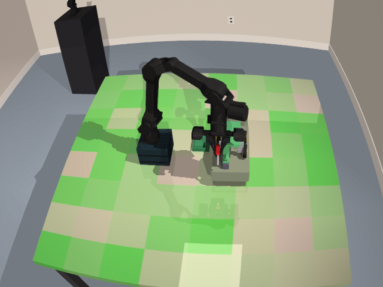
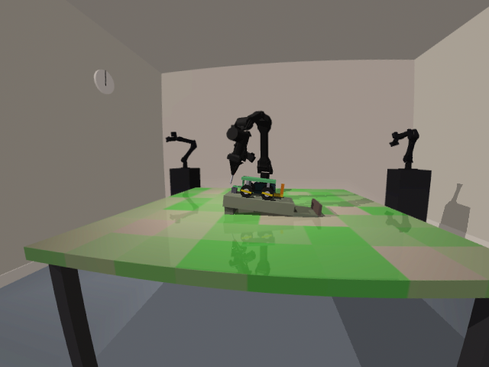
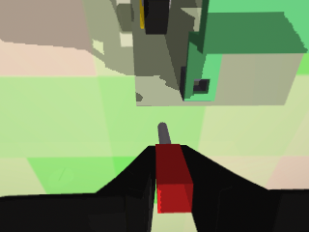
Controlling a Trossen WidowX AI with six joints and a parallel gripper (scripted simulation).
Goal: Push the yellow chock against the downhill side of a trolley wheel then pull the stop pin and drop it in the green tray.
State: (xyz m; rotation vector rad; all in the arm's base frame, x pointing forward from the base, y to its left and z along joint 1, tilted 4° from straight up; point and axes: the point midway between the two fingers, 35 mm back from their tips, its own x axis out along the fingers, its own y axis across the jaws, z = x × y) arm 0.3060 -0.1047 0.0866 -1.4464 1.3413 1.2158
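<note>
Right now the green tray is 11 cm behind my gripper tip, 22 cm to the left of it and 18 cm below it. From my gripper tip the other things lie so: red-headed stop pin right at my gripper tip; then trolley 3 cm ahead, 13 cm to the left, 6 cm below; then grey ramp 3 cm ahead, 14 cm to the left, 12 cm below.
</note>
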